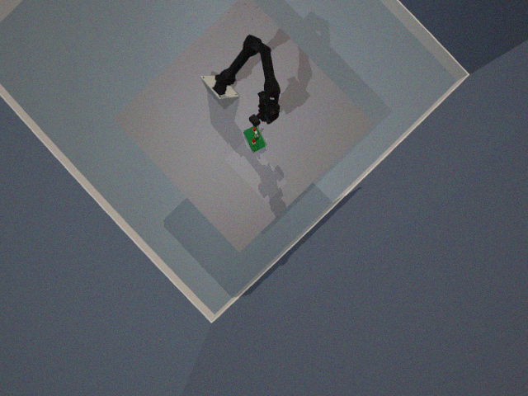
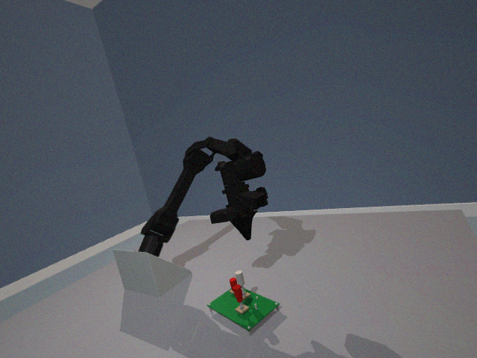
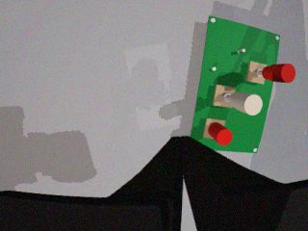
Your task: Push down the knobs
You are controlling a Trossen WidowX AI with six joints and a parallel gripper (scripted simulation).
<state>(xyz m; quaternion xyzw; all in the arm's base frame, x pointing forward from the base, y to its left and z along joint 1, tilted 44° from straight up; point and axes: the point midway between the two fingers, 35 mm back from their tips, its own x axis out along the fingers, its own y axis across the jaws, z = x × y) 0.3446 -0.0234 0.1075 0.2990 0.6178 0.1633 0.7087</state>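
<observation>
Now: the pale knob 70 mm to the right of my gripper tip and 70 mm below it. The rest, counted from my gripper tip: red knob (20 mm ahead, 120 mm to the right, 80 mm below).
</observation>
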